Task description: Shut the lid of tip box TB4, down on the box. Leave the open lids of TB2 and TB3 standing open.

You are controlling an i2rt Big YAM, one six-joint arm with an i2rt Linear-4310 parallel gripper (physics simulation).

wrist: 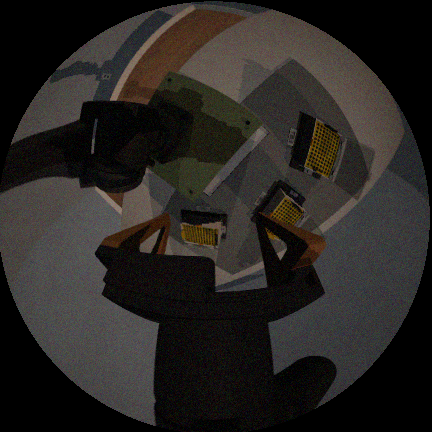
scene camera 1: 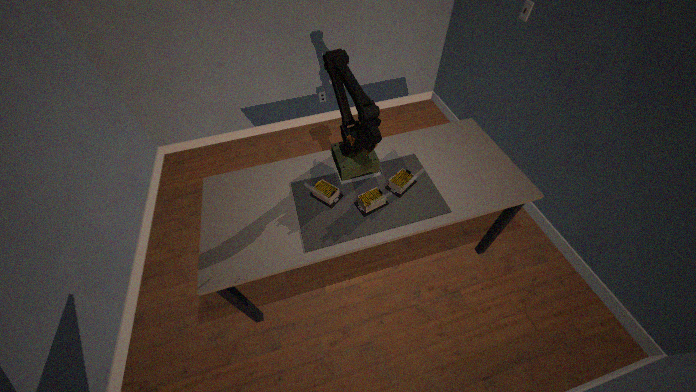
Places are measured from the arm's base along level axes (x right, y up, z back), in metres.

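Where they show: gripper, between the fingertips: [wrist: 212, 216] [scene camera 1: 359, 150]; arm's base, origin of its link: [wrist: 164, 131] [scene camera 1: 351, 149].
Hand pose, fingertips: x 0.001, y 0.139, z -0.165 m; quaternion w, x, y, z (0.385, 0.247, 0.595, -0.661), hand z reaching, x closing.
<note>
Each offset is from my fingertips to the centre of the thing. Level surfaces: height alone.
Three tip boxes with yellow tip grids stand on the grey mat: a left box {dy -0.161, dx +0.212, dz -0.057 m} [scene camera 1: 325, 192] [wrist: 201, 236], a middle box {dy -0.161, dx -0.004, dz -0.186 m} [scene camera 1: 371, 200] [wrist: 286, 211] and a right box {dy -0.161, dx -0.206, dz -0.115 m} [scene camera 1: 401, 181] [wrist: 324, 147]. Their grids are uncovered. Pale lids stand up at the left box's outer side and the right box's outer side; the middle box's lid is hard to make out. The labels are too small to read, so I cannot tell which box is TB4. My gripper [scene camera 1: 351, 140] [wrist: 212, 216] is open and empty, high above the boxes by the arm's base. One finger overlaps the middle box's edge in the wrist view.
The grey mat {dy -0.226 m} [scene camera 1: 335, 235] [wrist: 270, 102] lies on the pale table {dy -0.228 m} [scene camera 1: 480, 160]. The green base plate [scene camera 1: 357, 167] [wrist: 215, 112] of the arm stands at the mat's back edge, behind the boxes. A wall rises behind the table.
</note>
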